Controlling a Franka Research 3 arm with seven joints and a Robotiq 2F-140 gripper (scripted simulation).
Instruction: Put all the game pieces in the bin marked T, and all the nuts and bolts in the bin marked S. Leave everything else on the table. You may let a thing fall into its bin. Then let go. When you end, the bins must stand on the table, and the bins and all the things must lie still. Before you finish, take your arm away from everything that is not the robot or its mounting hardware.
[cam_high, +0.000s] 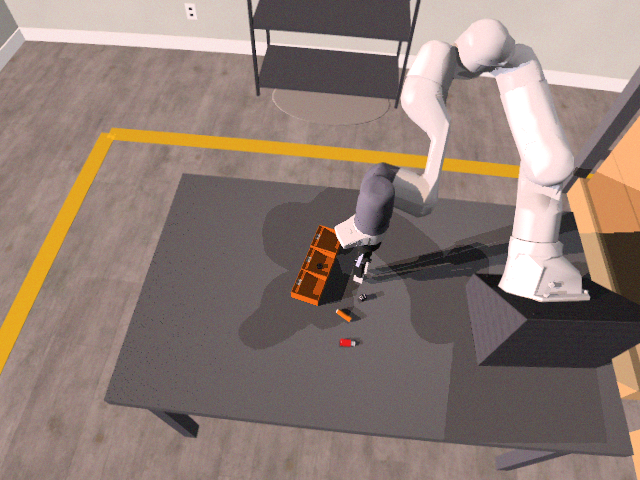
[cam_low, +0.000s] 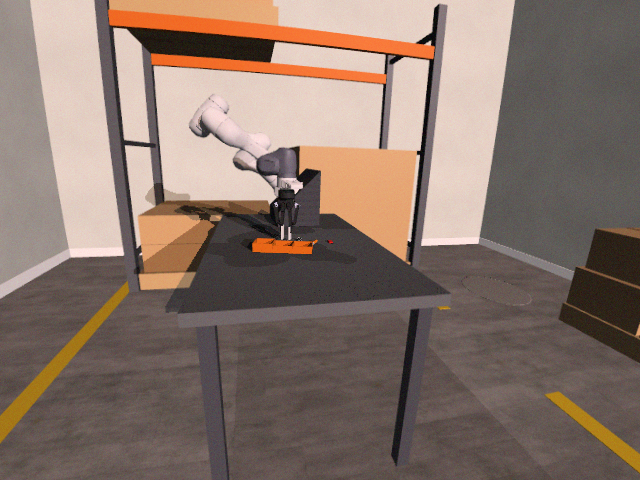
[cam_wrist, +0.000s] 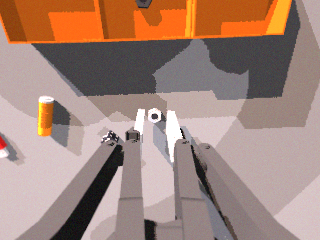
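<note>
My gripper is now 4 cm above the grey nut. Also, from my hand: orange bin tray: 13 cm ahead, 4 cm to the right, 3 cm below; black die: 7 cm to the left, 4 cm below, 1 cm behind; dark nut: 12 cm ahead, 4 cm below, 3 cm to the right.
</note>
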